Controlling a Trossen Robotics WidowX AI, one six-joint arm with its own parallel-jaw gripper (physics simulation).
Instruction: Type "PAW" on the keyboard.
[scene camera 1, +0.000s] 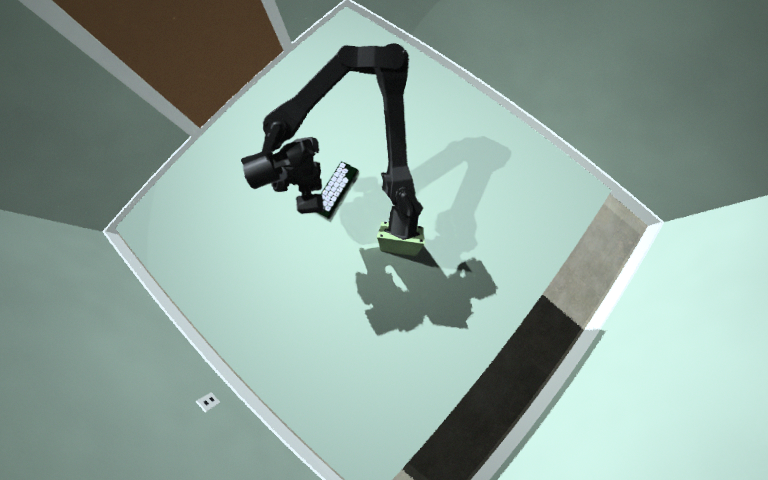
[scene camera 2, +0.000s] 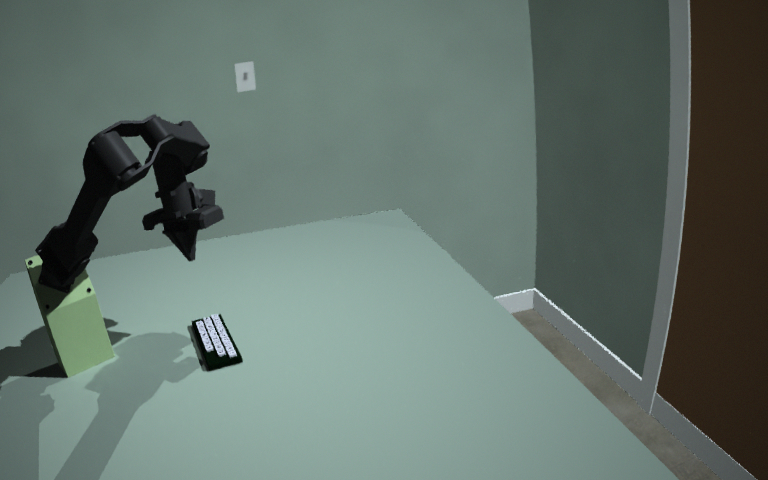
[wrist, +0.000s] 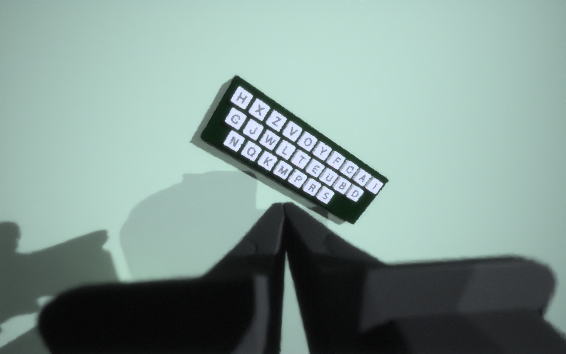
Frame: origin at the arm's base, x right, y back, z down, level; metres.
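Where they show: gripper, fingertip midpoint: (scene camera 1: 316, 185) (scene camera 2: 192, 260) (wrist: 282, 212); arm's base at its link origin: (scene camera 1: 402, 232) (scene camera 2: 57, 272).
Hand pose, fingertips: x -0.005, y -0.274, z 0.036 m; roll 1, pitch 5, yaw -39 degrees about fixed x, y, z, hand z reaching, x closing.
Each offset is from my fingertips to the centre of the thing. Level surfaces: height alone.
A dark green keyboard {dx +0.049, dy -0.009, dz +0.149 m} (scene camera 1: 351, 176) (scene camera 2: 220, 363) (wrist: 345, 206) with white letter keys in three rows lies flat on the table, slanted in the wrist view. There the P key {dx +0.055, dy +0.009, dz +0.143 m} (wrist: 298, 178) is in the row nearest the fingers, the W key {dx +0.008, dy -0.006, dz +0.143 m} (wrist: 270, 140) in the middle row, and the A key {dx +0.112, dy -0.031, dz +0.143 m} (wrist: 362, 177) near the right end of the far row. My gripper (scene camera 2: 191, 259) (wrist: 282, 212) is shut with nothing between its fingertips. It hangs well above the keyboard, touching no key. In scene camera 1 the fingertips are hidden behind the gripper's own body.
The table {dz +0.158 m} (scene camera 1: 254, 316) (scene camera 2: 396, 367) bears the arm's light green base block (scene camera 1: 400, 244) (scene camera 2: 82, 333), close to the keyboard. Shadows of the arm fall on the table around the base and beside the keyboard. Walls stand beyond the table's edges.
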